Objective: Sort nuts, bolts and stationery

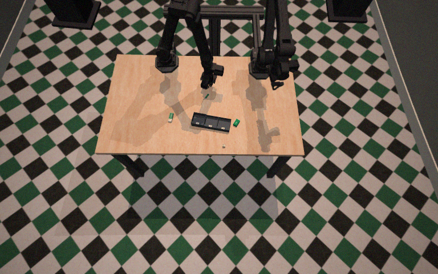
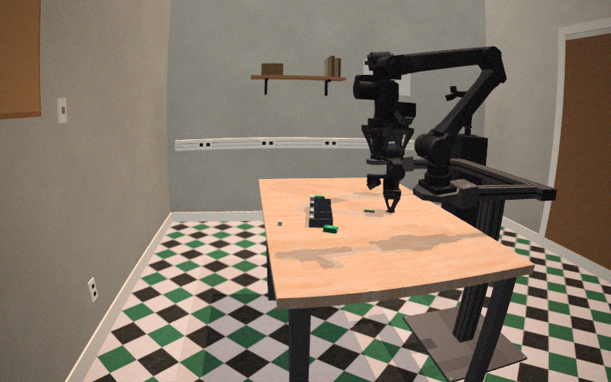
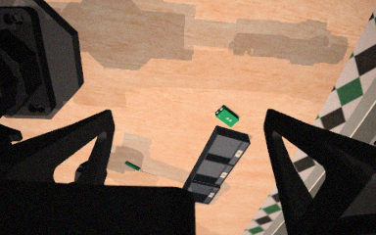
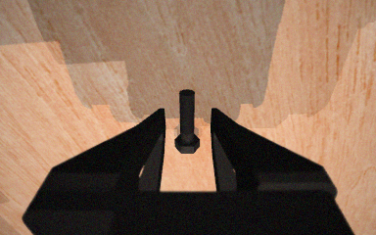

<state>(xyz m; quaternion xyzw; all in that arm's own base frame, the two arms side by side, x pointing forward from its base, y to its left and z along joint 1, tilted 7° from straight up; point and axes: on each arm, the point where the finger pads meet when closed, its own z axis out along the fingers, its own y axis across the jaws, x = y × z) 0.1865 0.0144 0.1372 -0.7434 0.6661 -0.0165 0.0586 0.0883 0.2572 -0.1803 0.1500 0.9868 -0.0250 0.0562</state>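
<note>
Right now the bolt is 1 cm behind my right hand. Round my right hand: green cylinder 9 cm ahead, 1 cm to the right, 1 cm below; then dark bin tray 30 cm ahead, 4 cm to the left, 1 cm above; then green 9 V battery 27 cm ahead, 21 cm to the left.
</note>
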